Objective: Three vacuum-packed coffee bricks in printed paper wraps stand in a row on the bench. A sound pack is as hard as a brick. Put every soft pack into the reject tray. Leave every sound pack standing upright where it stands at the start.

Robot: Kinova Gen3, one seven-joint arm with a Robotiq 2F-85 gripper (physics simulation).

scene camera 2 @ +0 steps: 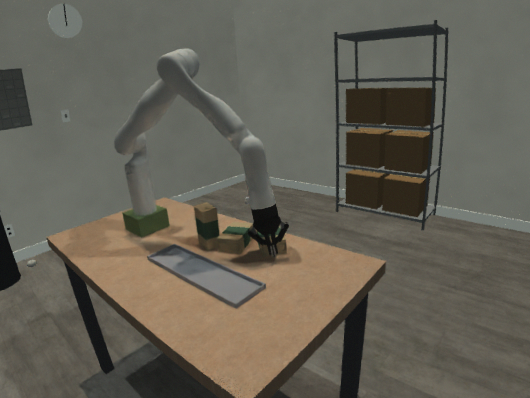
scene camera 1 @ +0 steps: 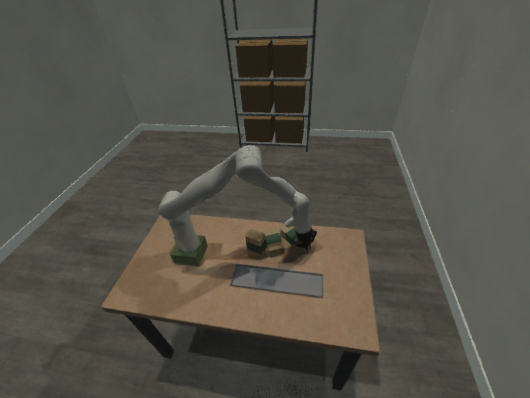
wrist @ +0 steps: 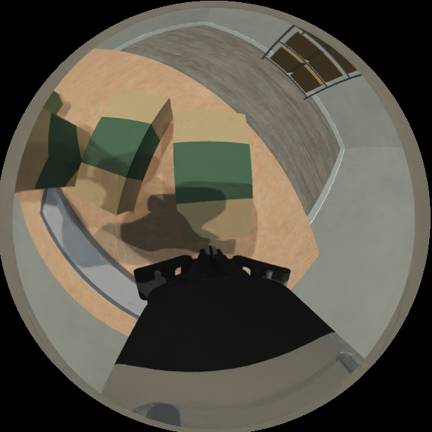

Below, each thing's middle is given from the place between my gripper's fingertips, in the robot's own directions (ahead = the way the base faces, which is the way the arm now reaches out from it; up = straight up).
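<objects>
The grey reject tray (scene camera 2: 226, 284) is 3 cm below my hand, and I find it 19 cm to the right of my hand and 12 cm behind it.
</objects>
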